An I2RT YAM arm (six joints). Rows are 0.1 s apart.
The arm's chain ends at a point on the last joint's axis. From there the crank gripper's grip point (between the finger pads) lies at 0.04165 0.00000 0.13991 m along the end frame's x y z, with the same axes.
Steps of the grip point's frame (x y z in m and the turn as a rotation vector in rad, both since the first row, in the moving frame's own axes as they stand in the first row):
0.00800, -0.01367, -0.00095, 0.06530, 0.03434, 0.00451
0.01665, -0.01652, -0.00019, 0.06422, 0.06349, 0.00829
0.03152, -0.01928, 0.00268, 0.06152, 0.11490, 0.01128
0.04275, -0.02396, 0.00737, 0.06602, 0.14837, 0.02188
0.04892, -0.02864, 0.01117, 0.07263, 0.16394, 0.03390
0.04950, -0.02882, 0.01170, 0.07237, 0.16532, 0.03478
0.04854, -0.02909, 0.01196, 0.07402, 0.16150, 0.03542
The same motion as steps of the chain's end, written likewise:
0.00320, -0.00479, 0.00085, 0.06530, 0.03434, 0.00451
0.00783, -0.00801, 0.00301, 0.06422, 0.06349, 0.00829
0.01572, -0.01140, 0.00862, 0.06152, 0.11490, 0.01128
0.02245, -0.01610, 0.01533, 0.06602, 0.14837, 0.02188
0.02652, -0.02057, 0.02015, 0.07263, 0.16394, 0.03390
0.02692, -0.02084, 0.02077, 0.07237, 0.16532, 0.03478
0.02645, -0.02090, 0.02080, 0.07402, 0.16150, 0.03542

